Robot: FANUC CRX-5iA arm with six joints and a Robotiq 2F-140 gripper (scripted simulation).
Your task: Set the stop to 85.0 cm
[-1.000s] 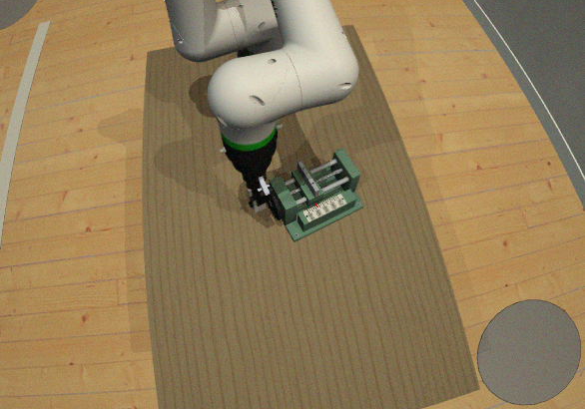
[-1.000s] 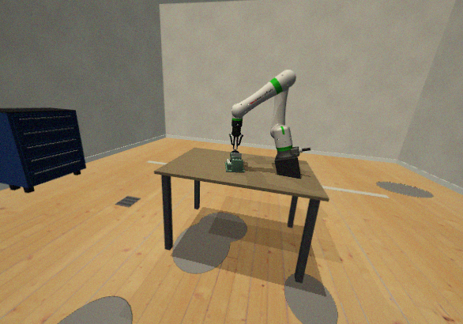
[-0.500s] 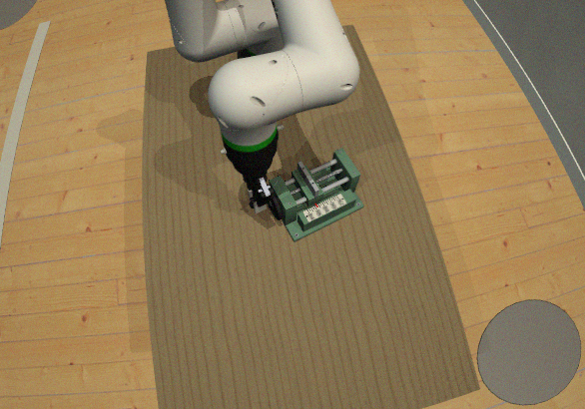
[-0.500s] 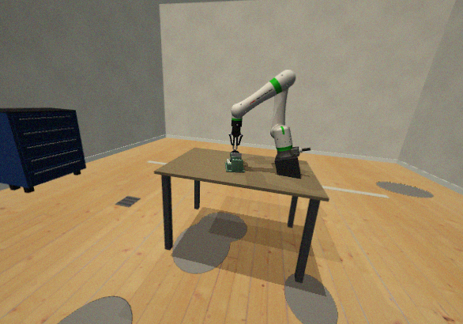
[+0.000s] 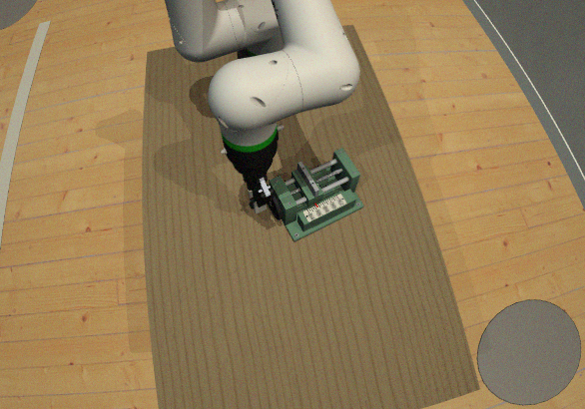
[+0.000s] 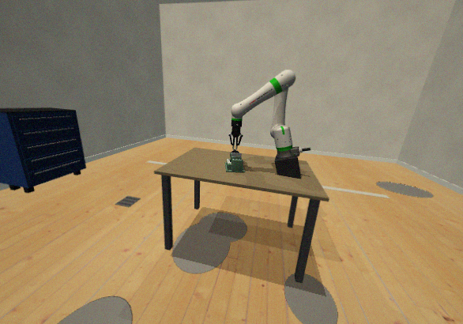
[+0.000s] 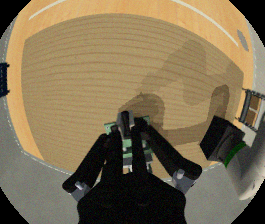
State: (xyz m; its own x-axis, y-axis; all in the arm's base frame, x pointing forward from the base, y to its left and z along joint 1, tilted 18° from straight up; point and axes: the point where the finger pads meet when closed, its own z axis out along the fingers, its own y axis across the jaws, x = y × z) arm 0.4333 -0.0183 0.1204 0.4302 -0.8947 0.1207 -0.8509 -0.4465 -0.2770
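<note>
Now: hand 5 cm past the stop block, 12 cm to the right of it and 3 cm above it.
</note>
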